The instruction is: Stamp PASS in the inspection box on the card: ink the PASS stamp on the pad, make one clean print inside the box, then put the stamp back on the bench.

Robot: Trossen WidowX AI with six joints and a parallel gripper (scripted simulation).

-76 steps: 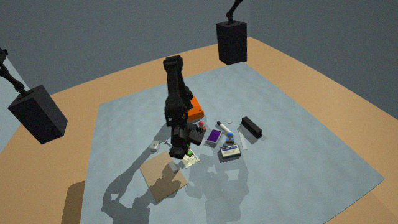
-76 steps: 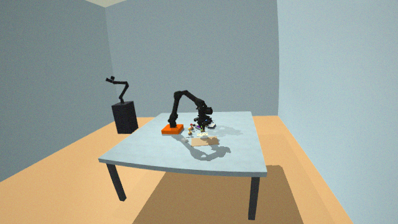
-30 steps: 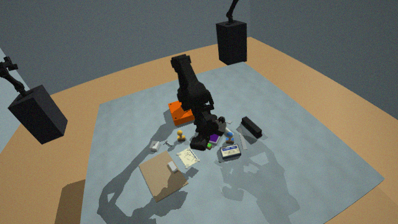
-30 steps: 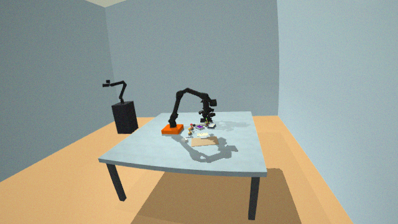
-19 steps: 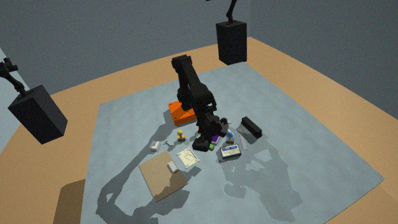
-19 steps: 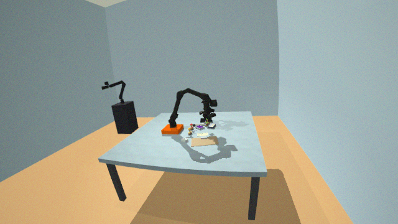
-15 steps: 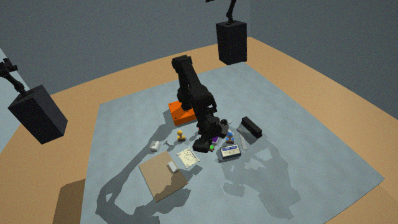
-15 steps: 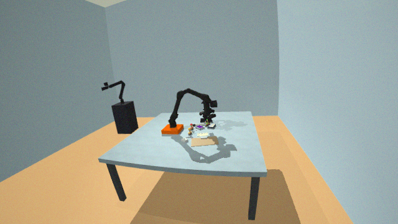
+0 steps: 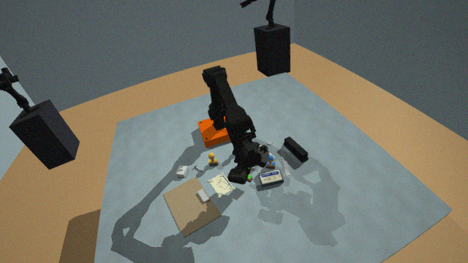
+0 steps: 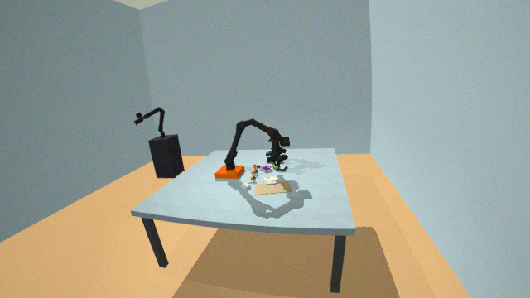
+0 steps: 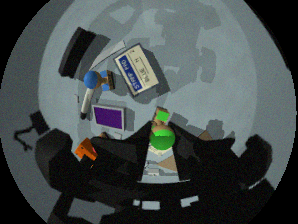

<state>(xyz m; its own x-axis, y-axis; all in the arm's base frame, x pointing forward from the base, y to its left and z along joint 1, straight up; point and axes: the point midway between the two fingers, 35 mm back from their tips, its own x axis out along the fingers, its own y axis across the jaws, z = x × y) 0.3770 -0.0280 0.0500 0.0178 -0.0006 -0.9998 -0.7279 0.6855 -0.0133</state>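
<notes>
Now: the blue-and-white box 3 cm ahead of my gripper tip, 9 cm to the left of it and 4 cm below it. Round my gripper tip: green stamp right at my gripper tip; then purple ink pad 10 cm behind, 7 cm to the left, 5 cm below; then white card 5 cm behind, 10 cm to the right, 6 cm below.
</notes>
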